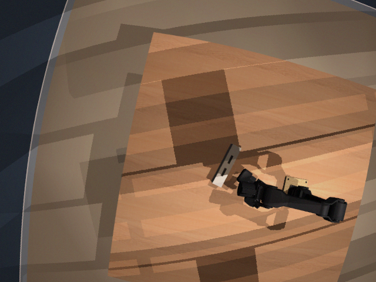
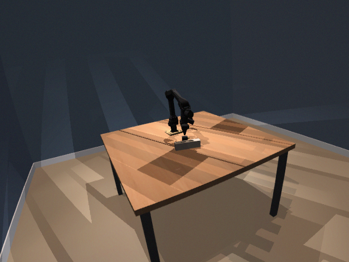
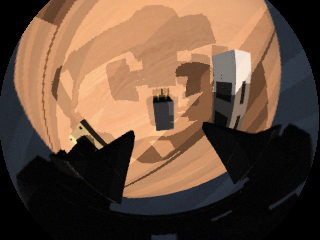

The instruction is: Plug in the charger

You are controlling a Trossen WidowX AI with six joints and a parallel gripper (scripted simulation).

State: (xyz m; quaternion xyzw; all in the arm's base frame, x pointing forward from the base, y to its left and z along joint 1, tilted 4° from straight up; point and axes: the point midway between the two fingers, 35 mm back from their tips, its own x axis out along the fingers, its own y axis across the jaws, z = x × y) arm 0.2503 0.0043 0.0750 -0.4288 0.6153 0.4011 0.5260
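My gripper tip is 2 cm to the right of the black two-prong charger and 5 cm above it.
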